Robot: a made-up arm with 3 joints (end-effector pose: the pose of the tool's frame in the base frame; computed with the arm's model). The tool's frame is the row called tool.
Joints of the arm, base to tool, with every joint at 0 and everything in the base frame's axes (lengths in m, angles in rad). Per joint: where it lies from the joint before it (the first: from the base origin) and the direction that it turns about. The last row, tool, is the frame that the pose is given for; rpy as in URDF.
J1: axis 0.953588 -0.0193 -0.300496 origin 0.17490 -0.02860 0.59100
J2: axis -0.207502 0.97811 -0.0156 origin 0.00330 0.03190 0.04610
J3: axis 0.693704 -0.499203 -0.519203 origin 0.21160 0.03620 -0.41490
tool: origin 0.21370 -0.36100 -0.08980 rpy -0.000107 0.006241 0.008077
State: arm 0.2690 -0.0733 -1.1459
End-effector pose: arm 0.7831 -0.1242 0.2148 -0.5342 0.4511 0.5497
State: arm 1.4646 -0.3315 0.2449
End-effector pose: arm 0.7088 0.1125 0.1403 1.5330 -0.3901 -0.8321
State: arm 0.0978 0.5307 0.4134
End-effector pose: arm 0.2159 -0.3409 -0.0359 0.2123 0.3087 -0.2843
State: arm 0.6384 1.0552 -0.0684
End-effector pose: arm -0.0272 -0.0466 -0.0561 0.4102 1.0240 0.1935
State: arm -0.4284 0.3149 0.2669
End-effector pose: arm 0.4367 -0.5373 0.1952 -0.3205 0.1531 -0.0626
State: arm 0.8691 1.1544 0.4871
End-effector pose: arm -0.1896 0.0907 -0.0080 0.8130 0.9385 -0.2552
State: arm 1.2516 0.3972 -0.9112
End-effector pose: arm 0.5628 0.2828 0.1112 0.6089 0.4484 0.6212
